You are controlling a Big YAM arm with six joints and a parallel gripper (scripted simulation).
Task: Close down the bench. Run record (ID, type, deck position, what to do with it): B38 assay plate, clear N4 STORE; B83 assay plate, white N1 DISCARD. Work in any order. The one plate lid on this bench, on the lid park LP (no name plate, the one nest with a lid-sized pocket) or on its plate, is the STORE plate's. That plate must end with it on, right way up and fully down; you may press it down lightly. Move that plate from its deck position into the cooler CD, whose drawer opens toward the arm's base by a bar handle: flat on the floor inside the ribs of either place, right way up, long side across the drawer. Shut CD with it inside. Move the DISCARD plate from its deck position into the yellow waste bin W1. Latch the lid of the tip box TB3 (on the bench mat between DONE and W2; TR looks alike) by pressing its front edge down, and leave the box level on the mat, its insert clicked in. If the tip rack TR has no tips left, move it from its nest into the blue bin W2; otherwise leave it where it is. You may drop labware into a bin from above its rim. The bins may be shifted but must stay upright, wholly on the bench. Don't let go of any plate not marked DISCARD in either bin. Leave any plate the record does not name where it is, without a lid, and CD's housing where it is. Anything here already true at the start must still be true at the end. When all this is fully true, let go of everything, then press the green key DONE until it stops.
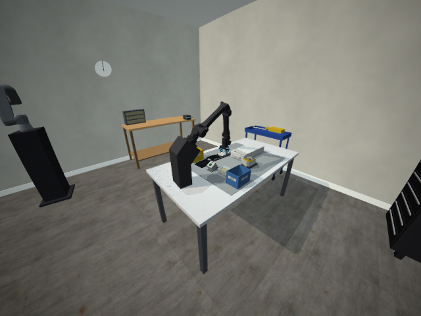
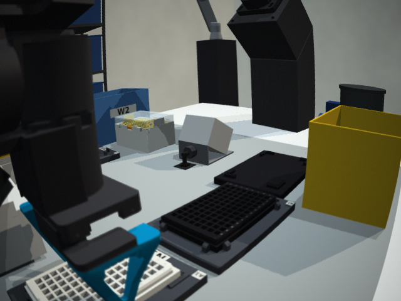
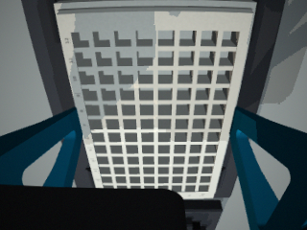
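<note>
Right now my hand is 2 cm above the nest N1. Round my hand: black plate 18 cm behind, 2 cm to the right; white plate right at my hand; clear plate lid 18 cm to the right, 12 cm ahead.
</note>
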